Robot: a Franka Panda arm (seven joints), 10 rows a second.
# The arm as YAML. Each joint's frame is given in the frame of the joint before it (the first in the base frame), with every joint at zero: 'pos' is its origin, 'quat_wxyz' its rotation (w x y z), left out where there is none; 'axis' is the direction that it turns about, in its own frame. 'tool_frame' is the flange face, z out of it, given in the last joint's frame.
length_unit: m
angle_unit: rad
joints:
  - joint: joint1
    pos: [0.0, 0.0, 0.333]
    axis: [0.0, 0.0, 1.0]
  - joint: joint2
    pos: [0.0, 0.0, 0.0]
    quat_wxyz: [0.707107, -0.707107, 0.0, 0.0]
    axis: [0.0, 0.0, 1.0]
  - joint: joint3
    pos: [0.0, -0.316, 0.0]
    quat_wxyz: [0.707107, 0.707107, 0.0, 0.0]
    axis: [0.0, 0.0, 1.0]
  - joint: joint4
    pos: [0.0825, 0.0, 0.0]
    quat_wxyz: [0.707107, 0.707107, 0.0, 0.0]
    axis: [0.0, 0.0, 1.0]
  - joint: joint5
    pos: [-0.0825, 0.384, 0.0]
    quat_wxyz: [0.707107, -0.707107, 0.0, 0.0]
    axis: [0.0, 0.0, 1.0]
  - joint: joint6
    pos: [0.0, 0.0, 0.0]
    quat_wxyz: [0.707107, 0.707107, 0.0, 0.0]
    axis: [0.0, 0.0, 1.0]
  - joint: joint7
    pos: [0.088, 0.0, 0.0]
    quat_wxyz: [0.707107, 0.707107, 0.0, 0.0]
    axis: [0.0, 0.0, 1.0]
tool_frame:
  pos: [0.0, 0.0, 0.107]
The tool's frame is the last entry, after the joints.
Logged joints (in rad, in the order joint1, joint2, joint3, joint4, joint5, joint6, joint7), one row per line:
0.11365 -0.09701 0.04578 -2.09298 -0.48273 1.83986 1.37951
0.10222 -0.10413 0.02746 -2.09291 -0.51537 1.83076 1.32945
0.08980 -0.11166 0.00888 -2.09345 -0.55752 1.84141 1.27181
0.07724 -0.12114 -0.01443 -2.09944 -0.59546 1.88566 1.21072
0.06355 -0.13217 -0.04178 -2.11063 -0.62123 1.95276 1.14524
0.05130 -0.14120 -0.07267 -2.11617 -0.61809 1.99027 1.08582
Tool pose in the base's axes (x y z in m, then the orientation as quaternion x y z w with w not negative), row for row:
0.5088 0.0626 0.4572 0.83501 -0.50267 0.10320 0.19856
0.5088 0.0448 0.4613 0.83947 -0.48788 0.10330 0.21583
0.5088 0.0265 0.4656 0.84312 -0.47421 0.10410 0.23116
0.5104 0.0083 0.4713 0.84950 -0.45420 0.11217 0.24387
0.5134 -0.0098 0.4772 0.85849 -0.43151 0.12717 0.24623
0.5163 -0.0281 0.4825 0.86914 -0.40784 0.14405 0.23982
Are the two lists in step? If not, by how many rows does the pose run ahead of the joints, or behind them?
The pose runs 1 row behind the joints: the pose in row i belongs to the joints in row i - 1.
